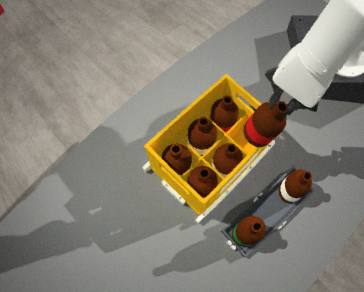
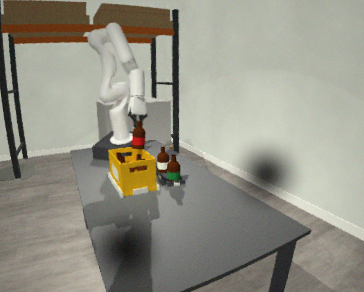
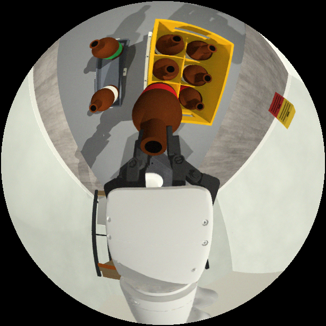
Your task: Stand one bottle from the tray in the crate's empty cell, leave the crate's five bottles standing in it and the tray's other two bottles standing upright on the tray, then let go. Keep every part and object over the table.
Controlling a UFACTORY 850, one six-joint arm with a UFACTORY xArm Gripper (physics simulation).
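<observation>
My gripper (image 1: 283,106) (image 2: 139,120) (image 3: 157,134) is shut on the neck of a brown bottle with a red label (image 1: 266,124) (image 2: 138,136) (image 3: 157,107). The bottle hangs upright, above the crate's rim at the empty corner cell, which it partly hides. The yellow crate (image 1: 186,119) (image 2: 141,181) (image 3: 226,75) holds five brown bottles standing in its other cells. The dark tray (image 1: 267,212) (image 3: 109,75) stands beside the crate. On it stand a white-labelled bottle (image 1: 296,186) (image 2: 163,161) (image 3: 104,99) and a green-labelled bottle (image 1: 249,231) (image 2: 173,169) (image 3: 106,48), one at each end.
The grey table (image 1: 125,200) (image 2: 200,225) carries the crate, the tray and the arm's dark base (image 2: 102,150). The crate has white strips at its foot. A shelf rack (image 2: 175,80) with boxes stands behind the arm.
</observation>
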